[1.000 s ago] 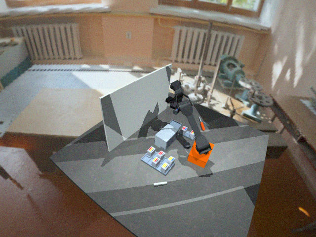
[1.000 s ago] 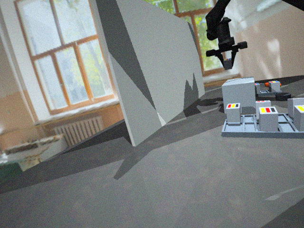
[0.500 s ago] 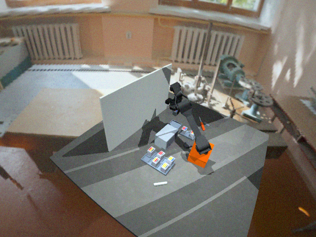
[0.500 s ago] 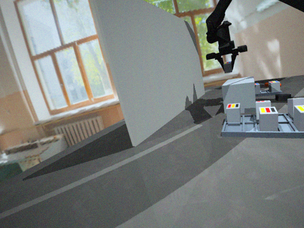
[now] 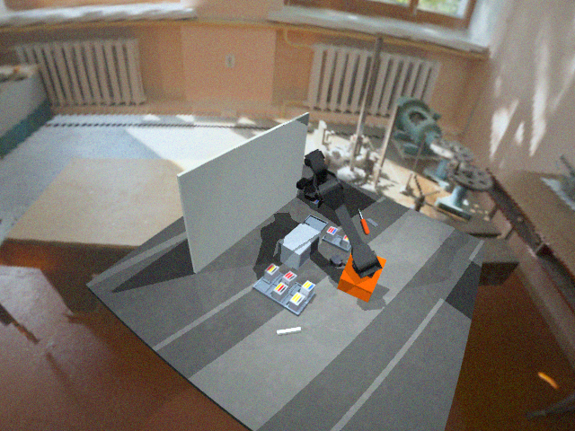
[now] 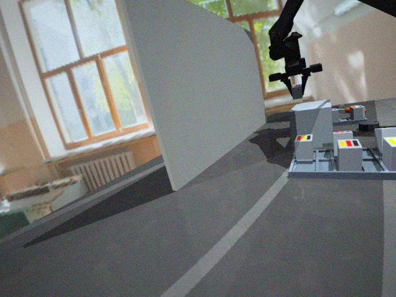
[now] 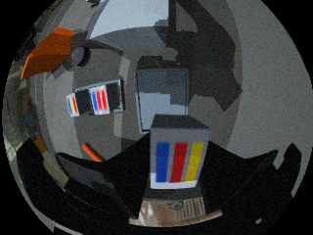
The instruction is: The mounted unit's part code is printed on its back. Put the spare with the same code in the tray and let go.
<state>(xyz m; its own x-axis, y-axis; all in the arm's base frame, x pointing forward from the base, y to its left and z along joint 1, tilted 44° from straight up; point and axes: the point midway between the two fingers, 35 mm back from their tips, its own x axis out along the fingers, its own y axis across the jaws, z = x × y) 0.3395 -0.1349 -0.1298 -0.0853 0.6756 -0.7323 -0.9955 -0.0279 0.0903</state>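
The grey tray is 110 mm below my gripper tip, 10 mm to the left of it and 10 mm behind it. From my gripper tip the other things lie so: tall panel 200 mm ahead, 180 mm to the left, 110 mm above; black disc 200 mm behind, 130 mm to the left, 110 mm below; mounted unit 200 mm to the left, 70 mm below, 50 mm behind.
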